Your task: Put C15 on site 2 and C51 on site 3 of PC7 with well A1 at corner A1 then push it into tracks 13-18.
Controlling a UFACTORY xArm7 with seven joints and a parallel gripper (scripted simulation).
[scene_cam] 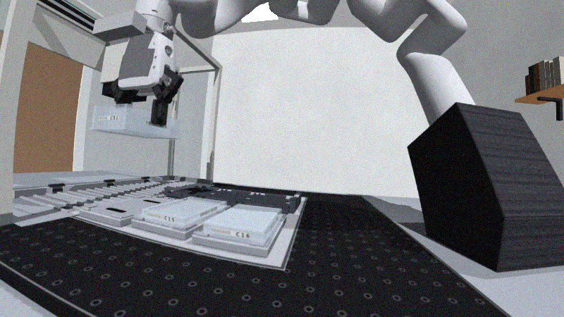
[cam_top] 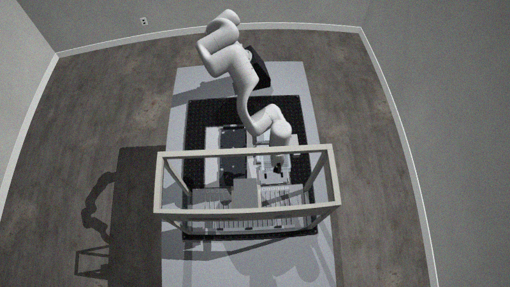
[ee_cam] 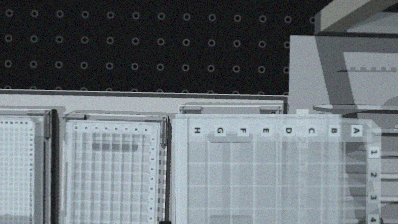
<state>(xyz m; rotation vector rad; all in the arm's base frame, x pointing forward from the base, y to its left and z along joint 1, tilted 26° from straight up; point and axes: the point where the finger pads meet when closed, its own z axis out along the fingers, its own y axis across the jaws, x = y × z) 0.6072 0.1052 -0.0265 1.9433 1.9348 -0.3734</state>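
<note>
My hand is 120 mm past the dark carrier PC7, 190 mm to the left of it and 150 mm above it. Also, from my hand: nest S2: 110 mm behind, 10 mm to the right, 160 mm below; deep-well block C51: 10 mm below; nest S3: 160 mm below.
</note>
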